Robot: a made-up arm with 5 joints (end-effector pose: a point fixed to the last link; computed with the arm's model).
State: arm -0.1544 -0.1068 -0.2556 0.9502 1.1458
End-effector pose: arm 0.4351 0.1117 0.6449 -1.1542 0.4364 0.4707
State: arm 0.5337 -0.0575 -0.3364 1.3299 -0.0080
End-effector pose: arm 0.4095 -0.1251 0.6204 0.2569 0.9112 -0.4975
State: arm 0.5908 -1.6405 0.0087 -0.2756 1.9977
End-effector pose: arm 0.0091 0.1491 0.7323 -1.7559 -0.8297 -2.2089
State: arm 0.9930 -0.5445 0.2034 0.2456 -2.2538
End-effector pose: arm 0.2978 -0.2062 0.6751 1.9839 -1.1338 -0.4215
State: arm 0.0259 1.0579 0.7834 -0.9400 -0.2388
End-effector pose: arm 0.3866 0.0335 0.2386 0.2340 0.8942 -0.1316
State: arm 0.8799 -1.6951 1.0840 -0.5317 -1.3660
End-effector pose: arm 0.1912 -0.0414 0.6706 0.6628 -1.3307 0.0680
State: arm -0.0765 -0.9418 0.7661 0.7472 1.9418
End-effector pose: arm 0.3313 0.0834 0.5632 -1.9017 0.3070 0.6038
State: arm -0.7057 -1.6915 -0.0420 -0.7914 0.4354
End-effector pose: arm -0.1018 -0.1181 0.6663 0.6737 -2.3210 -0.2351
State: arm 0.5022 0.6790 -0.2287 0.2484 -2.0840
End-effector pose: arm 0.5139 -0.1732 0.4167 2.1105 -0.0874 -1.0290
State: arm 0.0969 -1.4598 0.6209 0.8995 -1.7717
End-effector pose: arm 0.2360 0.0263 0.6288 1.7725 -0.0420 -0.1238
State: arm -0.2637 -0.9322 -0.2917 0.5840 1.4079
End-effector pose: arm 0.1648 0.0798 0.8084 -1.2649 -0.6975 -0.2336
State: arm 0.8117 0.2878 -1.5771 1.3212 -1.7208
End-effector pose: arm 0.3197 -0.1650 0.7556 1.6278 -0.6732 -0.6240
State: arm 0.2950 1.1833 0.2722 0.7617 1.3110
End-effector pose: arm 0.3416 -0.0040 0.2031 -0.4107 1.8510 1.2170
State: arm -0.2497 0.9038 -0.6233 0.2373 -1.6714
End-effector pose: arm 0.5672 0.1540 0.4366 1.5572 0.5859 -0.2430
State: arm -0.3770 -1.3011 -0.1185 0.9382 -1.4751
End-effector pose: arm 0.1173 0.0399 0.7398 1.5168 -0.1145 0.6569
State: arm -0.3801 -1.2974 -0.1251 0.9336 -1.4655
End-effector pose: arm 0.1165 0.0396 0.7412 1.5085 -0.1215 0.6634
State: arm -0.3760 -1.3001 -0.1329 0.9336 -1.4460
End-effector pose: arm 0.1141 0.0384 0.7420 1.4898 -0.1395 0.6646
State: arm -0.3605 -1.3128 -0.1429 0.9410 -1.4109
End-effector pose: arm 0.1091 0.0361 0.7419 1.4545 -0.1746 0.6570
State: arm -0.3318 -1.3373 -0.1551 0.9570 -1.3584
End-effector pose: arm 0.1008 0.0328 0.7405 1.3998 -0.2282 0.6380
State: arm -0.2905 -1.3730 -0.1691 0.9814 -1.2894
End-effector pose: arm 0.0894 0.0293 0.7375 1.3257 -0.2971 0.6057
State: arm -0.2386 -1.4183 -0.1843 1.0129 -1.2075
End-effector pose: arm 0.0753 0.0266 0.7327 1.2351 -0.3760 0.5602
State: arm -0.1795 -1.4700 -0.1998 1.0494 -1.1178
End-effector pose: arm 0.0597 0.0256 0.7259 1.1328 -0.4576 0.5029
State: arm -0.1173 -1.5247 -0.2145 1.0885 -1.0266
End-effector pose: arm 0.0440 0.0270 0.7176 1.0258 -0.5348 0.4375
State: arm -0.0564 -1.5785 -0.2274 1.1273 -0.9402
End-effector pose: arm 0.0296 0.0304 0.7082 0.9216 -0.6024 0.3692
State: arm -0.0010 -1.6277 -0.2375 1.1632 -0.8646
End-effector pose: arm 0.0177 0.0352 0.6988 0.8283 -0.6566 0.3041
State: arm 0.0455 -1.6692 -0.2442 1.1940 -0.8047
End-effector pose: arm 0.0088 0.0404 0.6902 0.7525 -0.6961 0.2477
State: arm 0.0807 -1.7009 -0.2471 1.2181 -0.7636
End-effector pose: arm 0.0031 0.0448 0.6833 0.6990 -0.7211 0.2046
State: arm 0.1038 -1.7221 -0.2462 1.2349 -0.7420
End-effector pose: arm 0.0003 0.0479 0.6785 0.6693 -0.7332 0.1768
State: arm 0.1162 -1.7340 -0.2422 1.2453 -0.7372
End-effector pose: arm -0.0003 0.0494 0.6757 0.6604 -0.7350 0.1626
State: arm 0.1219 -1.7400 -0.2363 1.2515 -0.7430
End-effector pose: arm 0.0004 0.0500 0.6743 0.6647 -0.7309 0.1572
